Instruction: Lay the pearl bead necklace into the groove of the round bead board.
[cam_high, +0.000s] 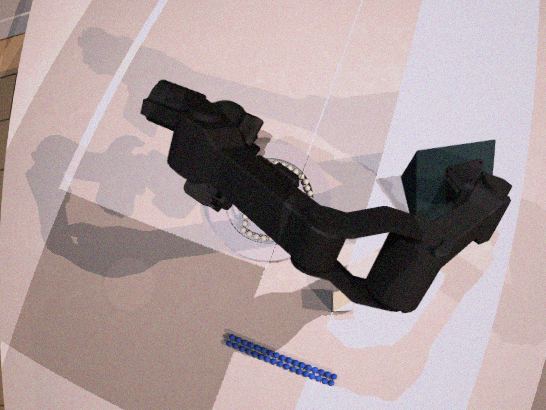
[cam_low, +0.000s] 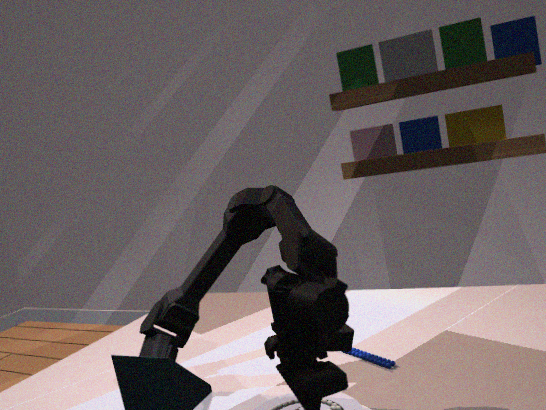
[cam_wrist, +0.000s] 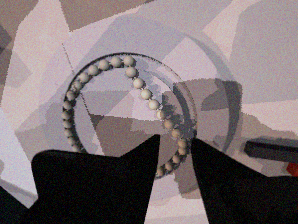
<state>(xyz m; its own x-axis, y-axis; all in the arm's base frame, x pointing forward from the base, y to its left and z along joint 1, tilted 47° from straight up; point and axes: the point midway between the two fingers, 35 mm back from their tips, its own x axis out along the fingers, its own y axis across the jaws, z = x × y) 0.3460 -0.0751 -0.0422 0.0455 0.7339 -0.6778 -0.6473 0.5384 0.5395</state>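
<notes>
Now: the round bead board 30 mm behind my gripper tip, 30 mm to the left of it and 40 mm below it. From my gripper tip the other things lie so: small beige cube 110 mm behind, 220 mm to the left, 30 mm below; then grey block 70 mm ahead, 130 mm to the right, 40 mm below.
</notes>
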